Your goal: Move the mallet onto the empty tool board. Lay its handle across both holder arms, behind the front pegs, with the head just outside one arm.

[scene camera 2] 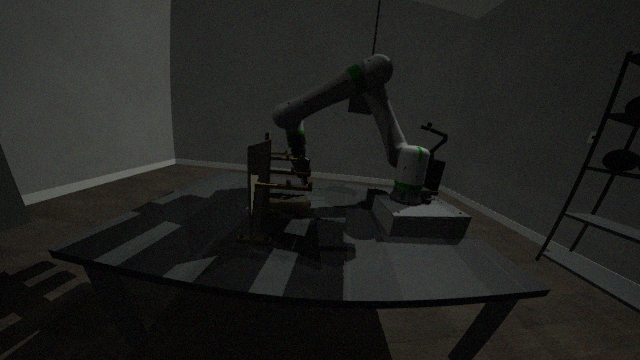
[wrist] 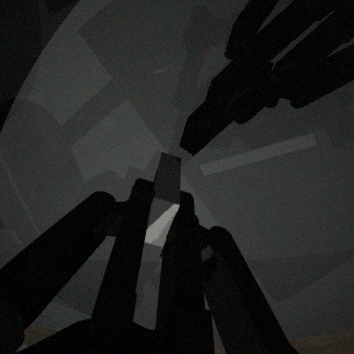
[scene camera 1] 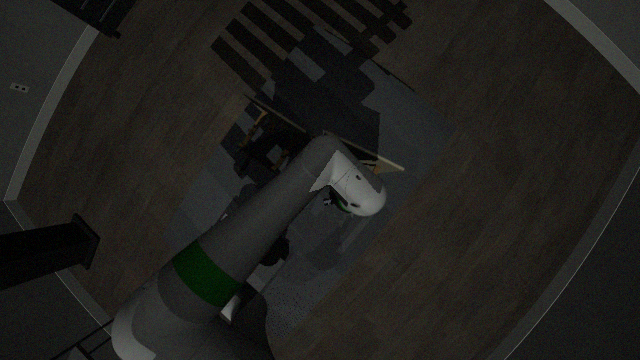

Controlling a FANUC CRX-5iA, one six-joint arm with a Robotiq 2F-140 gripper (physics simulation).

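Seen in the pictures: gripper, fingertip midpoint: (wrist: 164, 172); arm's base at its link origin: (scene camera 2: 405, 199).
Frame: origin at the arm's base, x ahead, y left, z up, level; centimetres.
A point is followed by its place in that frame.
Note:
The scene is very dark. An upright wooden tool board (scene camera 2: 259, 165) (scene camera 1: 388, 165) stands on the table, with several wooden holder arms (scene camera 2: 281, 184) @[x 54.5, y 20.5, z 10.1 cm] (scene camera 1: 253, 128) @[x 54.1, y 20.6, z 9.9 cm] sticking out toward the robot. A pale wooden shape (scene camera 2: 290, 203) @[x 52.6, y 0.5, z -4.9 cm] low in front of the board looks like the mallet, but it is too dark to be sure. My gripper (scene camera 2: 305, 172) (wrist: 164, 172) @[x 45.6, y -20.7, z -6.1 cm] hangs among the upper holder arms, close to the board. Its fingers are shut with nothing between them. In the wrist view a dark bar (wrist: 225, 109) crosses the upper right, apart from the fingertips. In scene camera 1 my arm hides the gripper.
The grey table (scene camera 2: 402, 277) @[x 20.0, y 36.5, z -8.8 cm] carries the robot's base block (scene camera 2: 420, 220) @[x 3.5, y 17.4, z -1.4 cm] at the right of the board. A dark shelf rack (scene camera 2: 603, 225) stands on the floor at the far right. Hard striped shadows fall across the table top.

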